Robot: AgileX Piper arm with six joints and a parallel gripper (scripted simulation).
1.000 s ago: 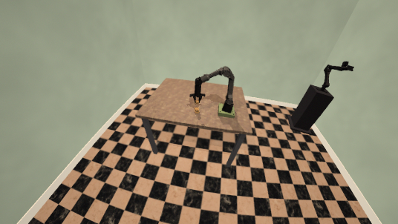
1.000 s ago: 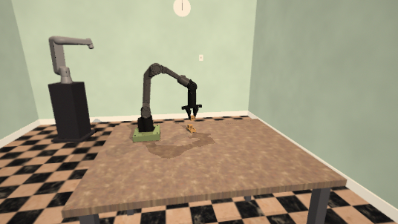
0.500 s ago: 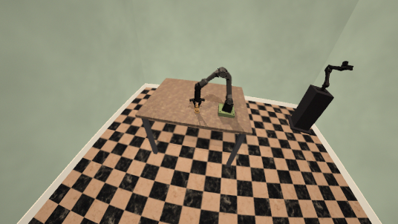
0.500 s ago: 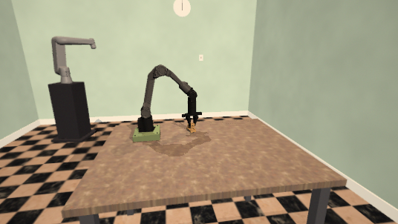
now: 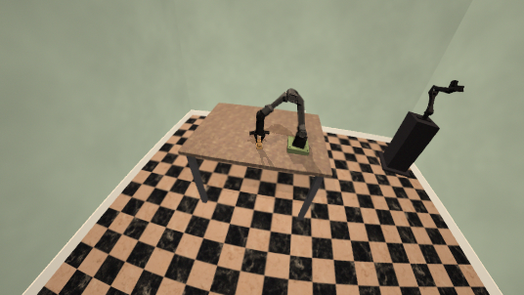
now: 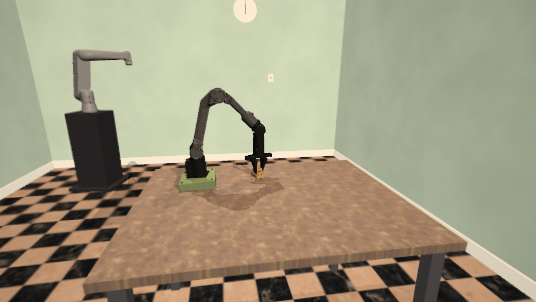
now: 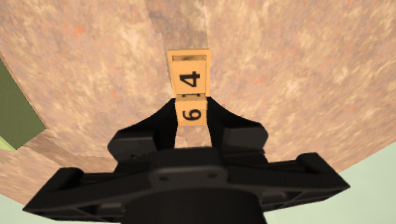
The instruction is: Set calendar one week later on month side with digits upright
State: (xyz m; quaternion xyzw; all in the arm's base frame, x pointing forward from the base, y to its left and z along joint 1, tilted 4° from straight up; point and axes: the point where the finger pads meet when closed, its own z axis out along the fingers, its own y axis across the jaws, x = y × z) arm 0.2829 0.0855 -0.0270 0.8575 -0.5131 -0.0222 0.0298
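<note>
Now: the orange tray 1 cm behind my hand, 1 cm to the left of it and 3 cm below it.
</note>
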